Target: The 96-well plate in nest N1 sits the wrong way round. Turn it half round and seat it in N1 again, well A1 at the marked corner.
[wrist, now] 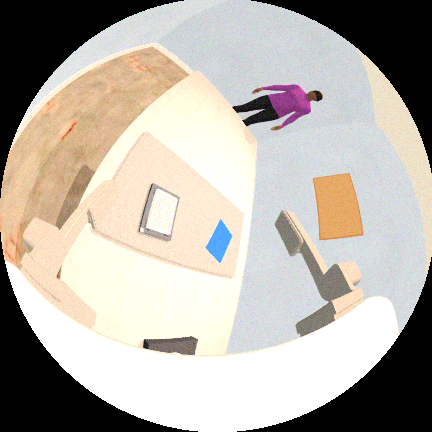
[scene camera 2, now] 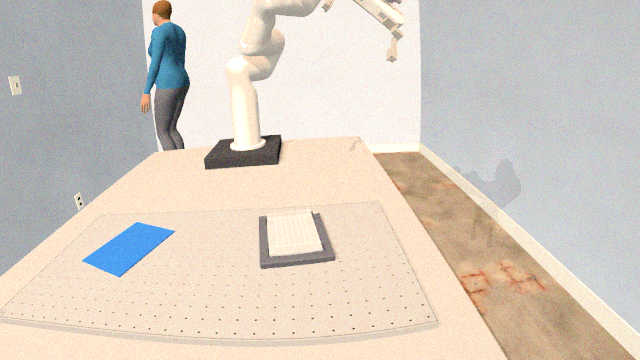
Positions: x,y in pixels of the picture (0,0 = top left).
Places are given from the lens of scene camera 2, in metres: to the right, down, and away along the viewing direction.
white 96-well plate (scene camera 2: 294,232): -0.04, 0.09, 0.54
dark grey nest (scene camera 2: 304,258): -0.02, 0.12, 0.49
blue rectangle (scene camera 2: 121,253): -0.39, 0.14, 0.51
The marked spots on the dark grey nest and the blue rectangle are 0.36 m apart.
